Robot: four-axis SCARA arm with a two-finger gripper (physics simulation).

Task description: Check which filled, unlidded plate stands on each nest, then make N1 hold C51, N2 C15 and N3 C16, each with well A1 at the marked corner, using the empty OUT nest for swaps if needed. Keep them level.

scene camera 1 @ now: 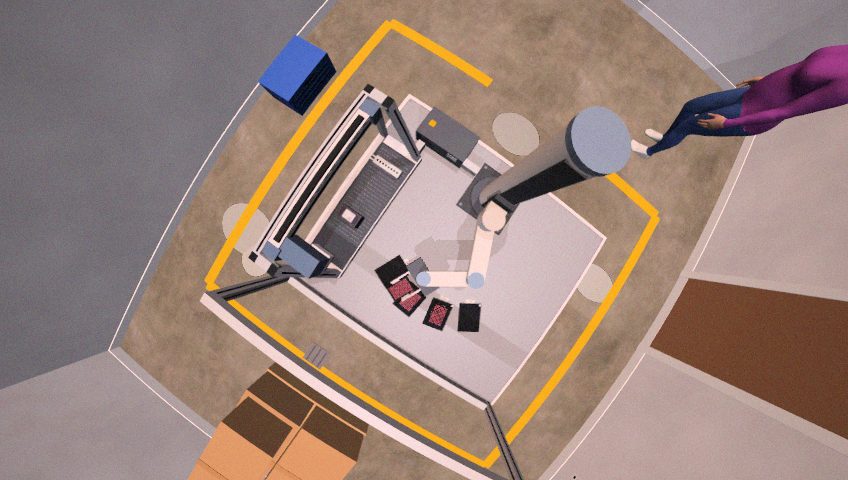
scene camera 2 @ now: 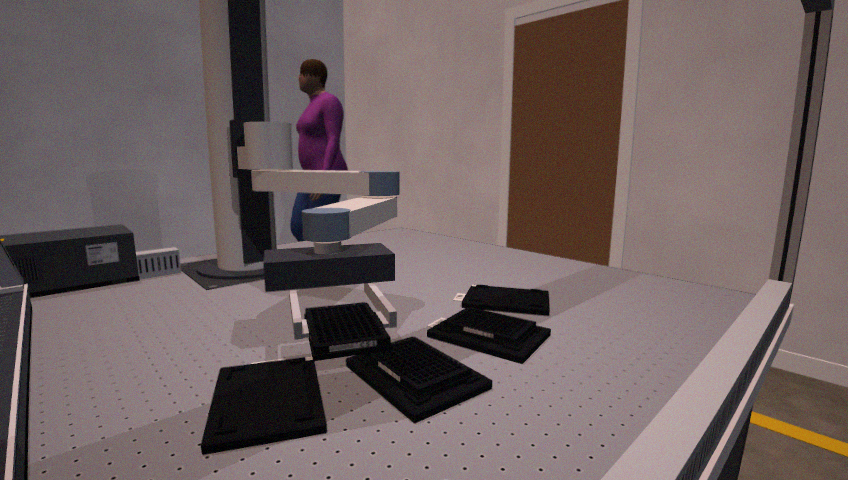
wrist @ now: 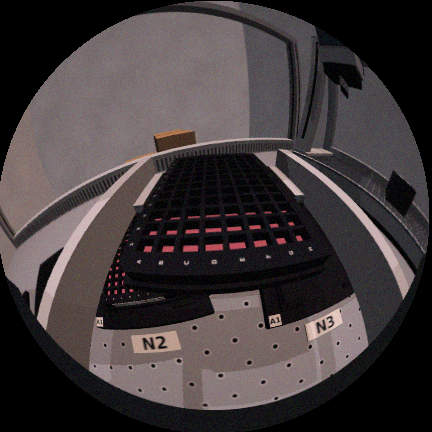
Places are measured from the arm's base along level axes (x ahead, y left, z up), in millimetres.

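Pixels of known places: gripper, fingertip midpoint: [scene camera 1: 396, 291] [scene camera 2: 347, 325] [wrist: 215, 159]; arm's base, link origin: [scene camera 2: 248, 270].
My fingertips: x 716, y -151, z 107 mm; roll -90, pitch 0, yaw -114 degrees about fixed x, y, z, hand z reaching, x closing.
Observation:
Ahead of a thing's pixels: the offset from my fingertips to its top centre. "pt": to the spot under its first point.
My gripper [scene camera 2: 345, 324] [wrist: 215, 159] is shut on a black plate @[dx -22, dy +10, dz -5 mm] [scene camera 1: 401, 288] [scene camera 2: 346, 321] [wrist: 215, 210] with red wells, held level above the table between N3 and N2. Its label is too small to read; its A column is at the left in the wrist view. Nest N3 @[dx -59, dy -77, dz -77 mm] [scene camera 1: 390, 268] [scene camera 2: 264, 404] [wrist: 315, 297] is empty. Nest N2 @[dx +14, dy +93, dz -77 mm] [scene camera 2: 416, 410] [wrist: 165, 315] bears a filled plate @[dx +14, dy +93, dz -68 mm] [scene camera 1: 411, 304] [scene camera 2: 425, 367] [wrist: 117, 280]. The neighbouring nest, N1 by order, @[pt dx +76, dy +233, dz -83 mm] [scene camera 2: 517, 352] bears another filled plate @[dx -3, dy +269, dz -68 mm] [scene camera 1: 439, 315] [scene camera 2: 499, 322]. The end nest, OUT by order, @[dx -86, dy +430, dz -77 mm] [scene camera 1: 469, 317] [scene camera 2: 505, 299] is empty.
A dark controller box @[pt dx -825, dy -247, dz +20 mm] [scene camera 1: 447, 135] [scene camera 2: 74, 258] stands near the arm's column [scene camera 1: 532, 163] [scene camera 2: 217, 136]. A framed machine [scene camera 1: 321, 178] stands along one table side. A rail [scene camera 2: 708, 380] runs along the table edge. A person [scene camera 1: 773, 101] [scene camera 2: 321, 130] stands beyond the table.

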